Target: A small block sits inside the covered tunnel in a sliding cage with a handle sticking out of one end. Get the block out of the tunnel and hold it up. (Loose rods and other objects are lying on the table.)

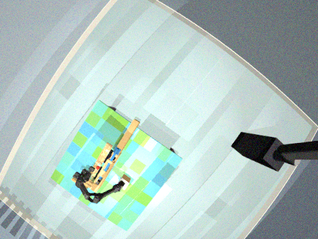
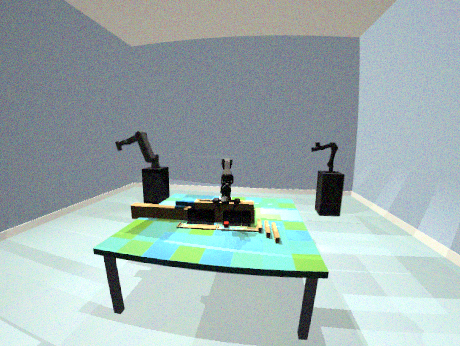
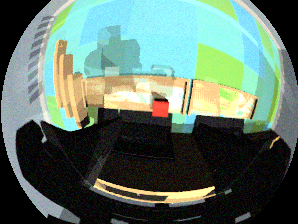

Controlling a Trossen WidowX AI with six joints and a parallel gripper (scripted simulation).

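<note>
My gripper tip is now 1 cm past the small red block and 10 cm above it. From my gripper tip the other things lie so: tan tunnel (8 cm behind, 28 cm to the right, 4 cm below).
</note>
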